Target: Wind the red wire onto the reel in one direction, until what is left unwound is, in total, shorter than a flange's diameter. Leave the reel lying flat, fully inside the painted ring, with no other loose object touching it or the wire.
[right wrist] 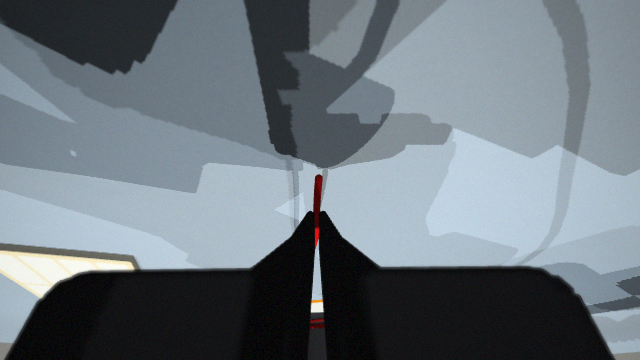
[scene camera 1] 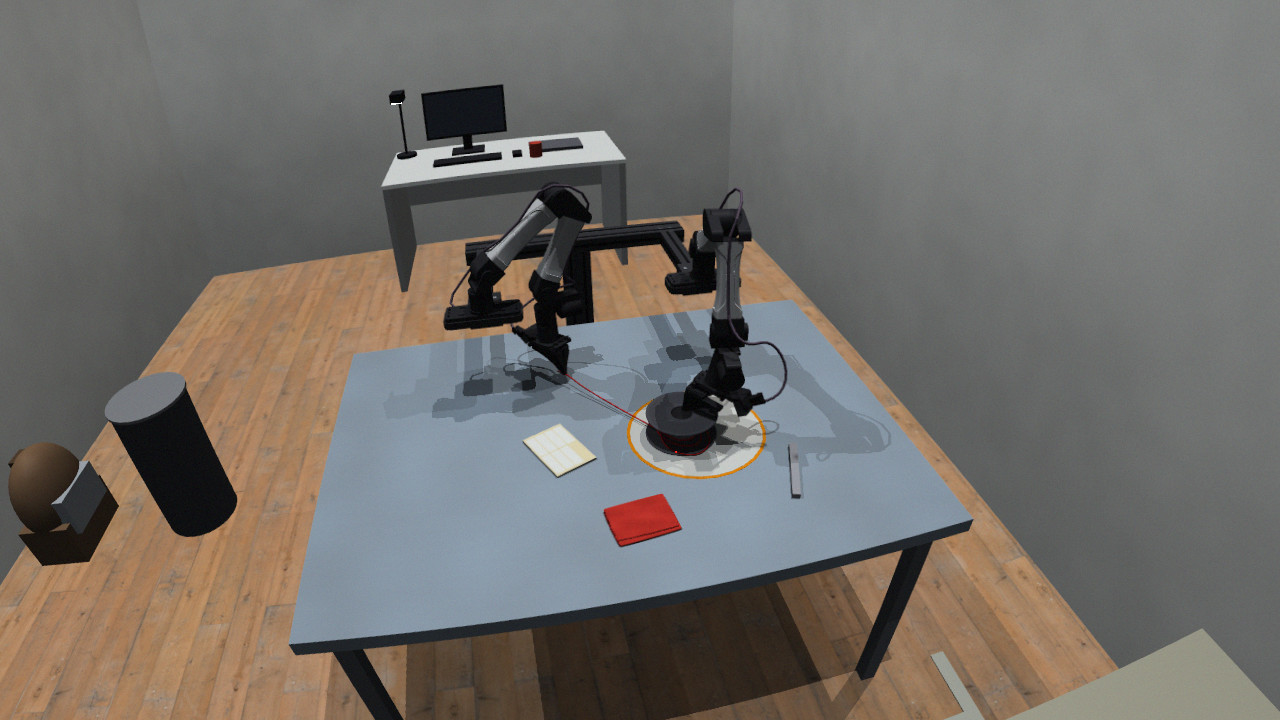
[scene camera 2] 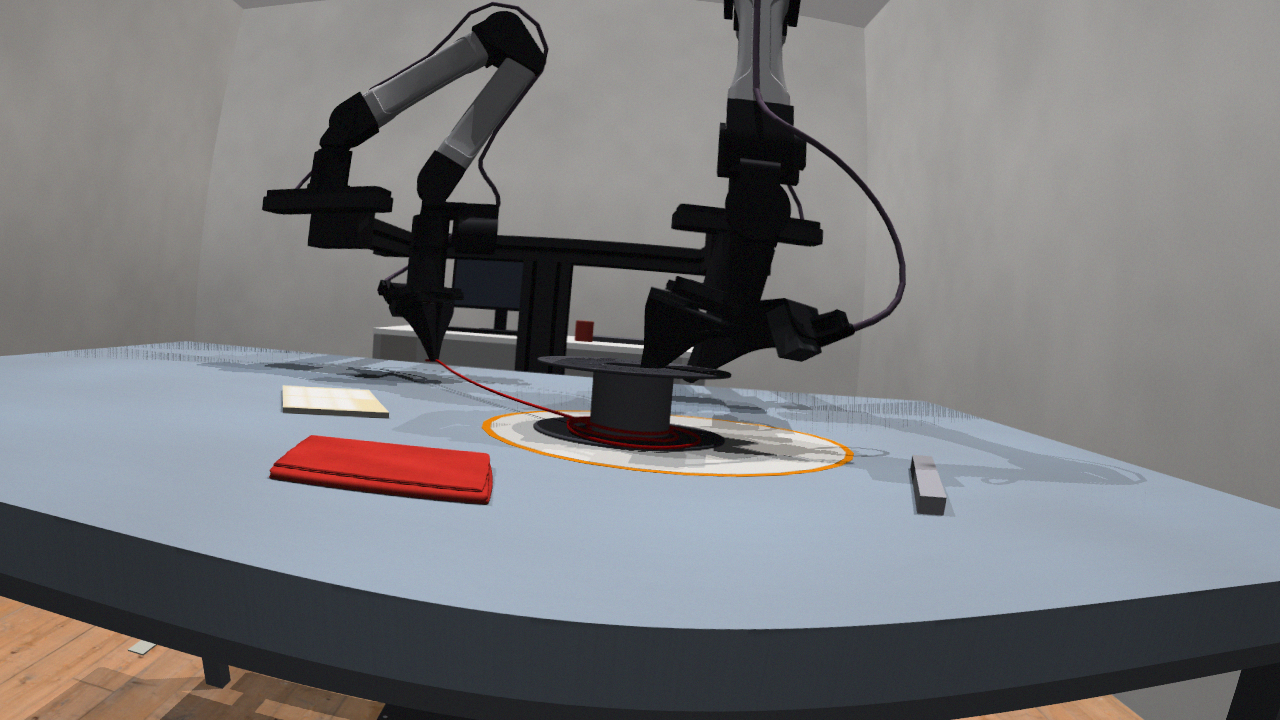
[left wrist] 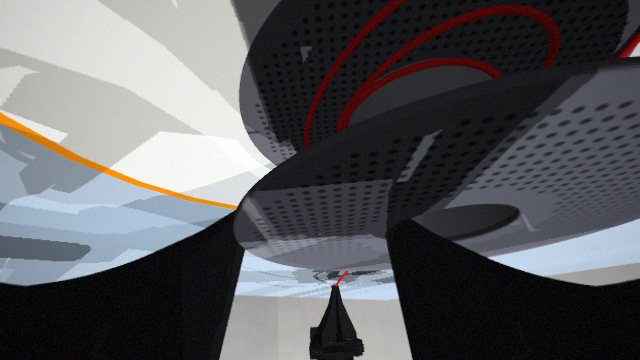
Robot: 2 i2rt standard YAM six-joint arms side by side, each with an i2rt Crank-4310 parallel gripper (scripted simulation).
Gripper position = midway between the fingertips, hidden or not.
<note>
In view: my left gripper (scene camera 2: 666, 379), my right gripper (scene camera 2: 434, 361), a dark reel (scene camera 2: 639, 399), a grey bar (scene camera 2: 930, 497) and a cream gridded tile (scene camera 2: 299, 400).
The dark reel is seen too in scene camera 1 (scene camera 1: 664, 413) and in the left wrist view (left wrist: 510, 164). The cream gridded tile shows as well in scene camera 1 (scene camera 1: 556, 448). My left gripper also shows in scene camera 1 (scene camera 1: 689, 404) and in the left wrist view (left wrist: 316, 213). The right wrist view misses the grey bar: it is out of frame. The left wrist view does not show the grey bar: it is out of frame.
</note>
